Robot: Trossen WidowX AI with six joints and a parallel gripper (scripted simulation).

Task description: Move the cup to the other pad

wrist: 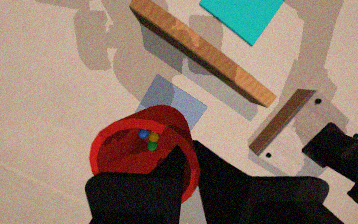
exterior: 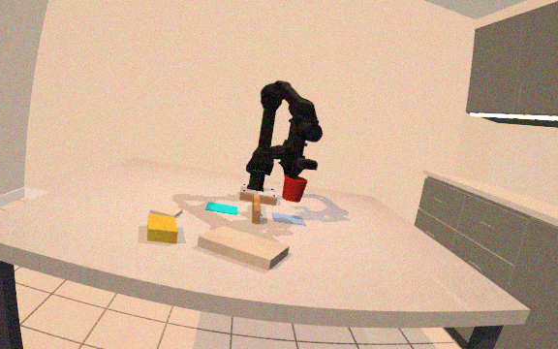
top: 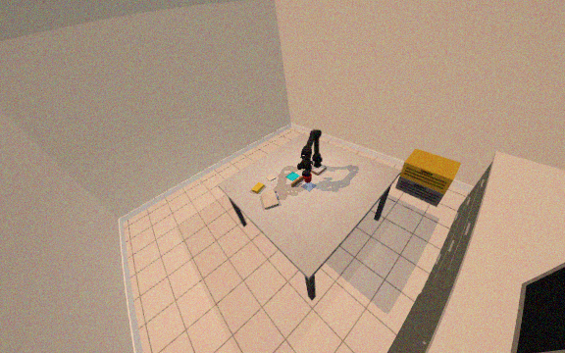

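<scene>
My gripper tip is 200 mm to the left of the cyan pad, 110 mm above it and 30 mm short of it. Also, from my gripper tip: wooden t-shaped bar: 90 mm to the right, 90 mm below, 20 mm ahead; red cup: 30 mm ahead, 20 mm to the left; blue-grey pad: 110 mm below, 20 mm to the left, 20 mm ahead.
</scene>
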